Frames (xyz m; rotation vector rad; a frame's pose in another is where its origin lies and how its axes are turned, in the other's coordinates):
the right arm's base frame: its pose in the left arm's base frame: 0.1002 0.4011 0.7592 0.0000 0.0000 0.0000
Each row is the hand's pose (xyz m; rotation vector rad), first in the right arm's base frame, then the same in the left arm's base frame.
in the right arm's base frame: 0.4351 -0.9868 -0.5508 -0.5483 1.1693 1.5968
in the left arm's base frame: 0.5353 -0.5857 0.2084 -0.5483 1.1693 1.5968
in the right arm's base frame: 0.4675 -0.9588 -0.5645 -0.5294 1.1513 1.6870
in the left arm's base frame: 0.5677 -0.5577 0.1947 -0.5294 1.1513 1.6870
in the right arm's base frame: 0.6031 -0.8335 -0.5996 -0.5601 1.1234 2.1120
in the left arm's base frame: 0.7033 -0.4324 0.1596 -0.5601 1.1234 2.1120
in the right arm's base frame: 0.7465 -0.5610 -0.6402 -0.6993 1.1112 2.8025
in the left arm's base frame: 0.8467 -0.1599 0.1190 -0.6993 1.1112 2.8025
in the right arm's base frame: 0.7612 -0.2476 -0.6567 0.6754 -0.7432 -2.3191
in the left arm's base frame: 0.8614 0.1535 0.1025 0.6754 -0.7432 -2.3191
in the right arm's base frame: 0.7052 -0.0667 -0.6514 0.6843 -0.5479 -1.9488
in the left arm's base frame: 0.8054 0.3344 0.1078 0.6843 -0.5479 -1.9488
